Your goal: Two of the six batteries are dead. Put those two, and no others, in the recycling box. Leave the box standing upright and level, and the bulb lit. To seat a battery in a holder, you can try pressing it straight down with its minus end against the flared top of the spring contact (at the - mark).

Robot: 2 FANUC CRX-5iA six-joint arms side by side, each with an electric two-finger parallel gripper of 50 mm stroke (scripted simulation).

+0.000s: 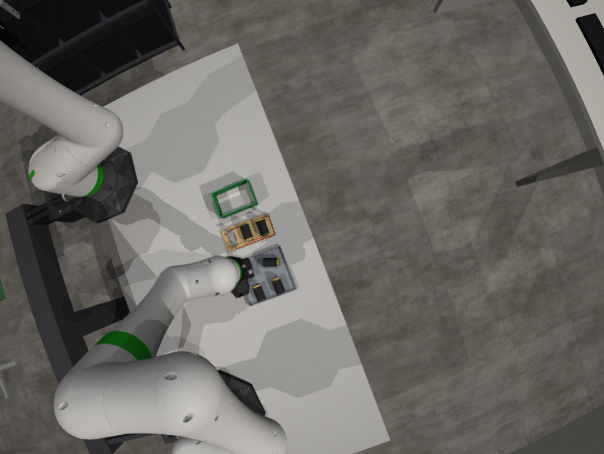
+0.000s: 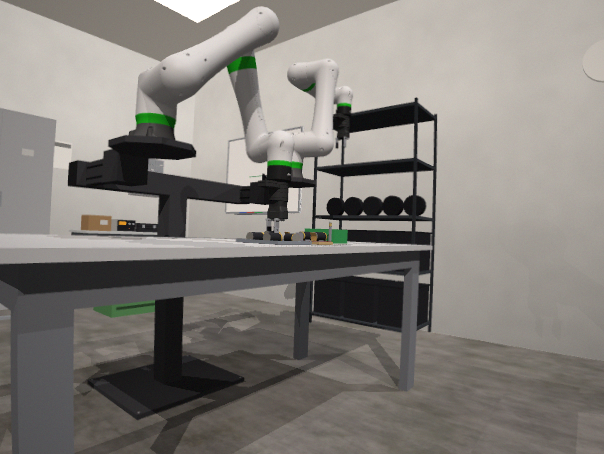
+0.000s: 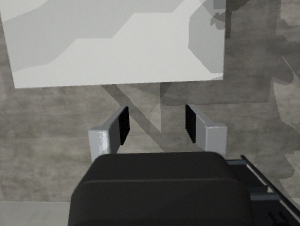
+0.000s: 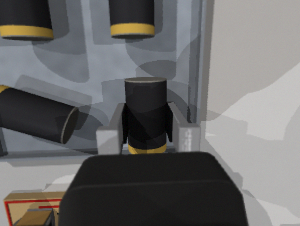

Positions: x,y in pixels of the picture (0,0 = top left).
Labels:
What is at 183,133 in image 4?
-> My right gripper.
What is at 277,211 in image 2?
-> My right gripper.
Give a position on a grey tray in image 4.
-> At 83,66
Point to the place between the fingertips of my left gripper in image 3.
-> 157,117

